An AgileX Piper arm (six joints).
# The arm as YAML. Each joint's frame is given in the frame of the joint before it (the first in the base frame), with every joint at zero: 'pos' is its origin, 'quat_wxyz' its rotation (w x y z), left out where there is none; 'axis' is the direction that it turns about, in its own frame. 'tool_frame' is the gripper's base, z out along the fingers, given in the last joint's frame.
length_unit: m
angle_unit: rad
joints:
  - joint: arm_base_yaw
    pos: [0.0, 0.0, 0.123]
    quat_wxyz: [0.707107, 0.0, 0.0, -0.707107]
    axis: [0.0, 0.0, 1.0]
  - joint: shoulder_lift
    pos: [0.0, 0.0, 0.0]
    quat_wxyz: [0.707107, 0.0, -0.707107, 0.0]
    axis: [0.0, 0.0, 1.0]
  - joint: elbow
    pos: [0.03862, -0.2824, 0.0]
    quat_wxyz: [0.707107, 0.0, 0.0, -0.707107]
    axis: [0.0, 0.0, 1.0]
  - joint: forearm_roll
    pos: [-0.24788, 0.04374, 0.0]
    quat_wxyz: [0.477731, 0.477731, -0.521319, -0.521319]
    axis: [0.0, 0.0, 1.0]
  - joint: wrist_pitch
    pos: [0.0, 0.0, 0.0]
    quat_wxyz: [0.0, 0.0, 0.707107, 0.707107]
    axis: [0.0, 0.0, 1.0]
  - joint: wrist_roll
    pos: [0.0, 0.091, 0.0]
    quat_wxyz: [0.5, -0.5, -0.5, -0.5]
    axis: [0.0, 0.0, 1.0]
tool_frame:
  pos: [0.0, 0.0, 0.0]
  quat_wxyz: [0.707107, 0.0, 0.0, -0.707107]
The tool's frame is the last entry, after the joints.
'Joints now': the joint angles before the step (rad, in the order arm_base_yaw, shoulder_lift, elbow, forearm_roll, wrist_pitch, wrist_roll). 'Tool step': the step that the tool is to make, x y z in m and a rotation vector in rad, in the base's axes. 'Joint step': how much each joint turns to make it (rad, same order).
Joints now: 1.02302, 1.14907, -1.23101, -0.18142, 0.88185, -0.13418
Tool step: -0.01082, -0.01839, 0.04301, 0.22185, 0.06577, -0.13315
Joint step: 0.00001, -0.05321, -0.10975, 0.00063, 0.03808, 0.21343
